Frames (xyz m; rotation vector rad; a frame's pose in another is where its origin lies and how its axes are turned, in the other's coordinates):
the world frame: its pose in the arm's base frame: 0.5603 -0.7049 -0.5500 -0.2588 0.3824 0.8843
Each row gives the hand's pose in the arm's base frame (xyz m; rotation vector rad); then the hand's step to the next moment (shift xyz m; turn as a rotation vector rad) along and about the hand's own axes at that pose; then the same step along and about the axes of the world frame.
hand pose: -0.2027 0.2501 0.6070 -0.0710 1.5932 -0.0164
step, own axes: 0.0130 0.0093 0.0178 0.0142 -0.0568 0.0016
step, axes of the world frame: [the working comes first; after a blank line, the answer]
step, axes of the arm's base frame: 0.0172 0.0092 -0.0139 0.0033 -0.0574 -0.0111

0.0222 -0.0071 -0.0054 -0.0335 -0.0369 -0.0307
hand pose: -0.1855 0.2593 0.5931 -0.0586 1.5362 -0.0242
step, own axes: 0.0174 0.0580 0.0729 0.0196 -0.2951 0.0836
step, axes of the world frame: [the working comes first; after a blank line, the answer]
step, axes of the arm's base frame: 0.0722 0.0587 -0.0180 0.0904 -0.2937 -0.0010

0.0901 -0.0202 0.0213 -0.1531 -0.2505 -0.0910
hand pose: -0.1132 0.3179 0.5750 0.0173 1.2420 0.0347
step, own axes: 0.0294 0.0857 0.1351 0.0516 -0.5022 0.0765
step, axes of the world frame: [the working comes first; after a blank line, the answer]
step, axes of the arm's base frame: 0.1359 0.0875 0.0186 0.0976 -0.4996 -0.0402

0.1311 -0.0552 0.0789 -0.2762 -0.3791 -0.2017
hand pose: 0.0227 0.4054 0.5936 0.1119 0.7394 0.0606
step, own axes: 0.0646 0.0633 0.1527 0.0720 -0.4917 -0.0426
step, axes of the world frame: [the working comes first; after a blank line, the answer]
step, axes of the arm's base frame: 0.1498 0.0567 0.0766 0.0320 -0.4777 -0.1399

0.0927 -0.0886 0.1227 -0.2559 -0.3077 -0.2976
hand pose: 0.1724 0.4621 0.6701 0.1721 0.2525 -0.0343
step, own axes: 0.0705 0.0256 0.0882 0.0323 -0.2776 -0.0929
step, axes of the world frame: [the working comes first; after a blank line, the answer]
step, axes of the arm's base frame: 0.0913 0.0090 0.0706 -0.0069 -0.2576 -0.1426

0.0285 -0.0711 0.0869 -0.1232 -0.1427 -0.2263
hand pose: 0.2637 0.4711 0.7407 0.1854 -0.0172 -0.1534
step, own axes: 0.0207 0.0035 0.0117 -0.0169 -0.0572 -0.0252
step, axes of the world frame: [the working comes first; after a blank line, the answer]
step, axes of the arm's base frame: 0.0206 -0.0019 0.0122 -0.0245 -0.0484 -0.0354

0.0053 -0.0182 0.0148 -0.0327 -0.0079 -0.0553
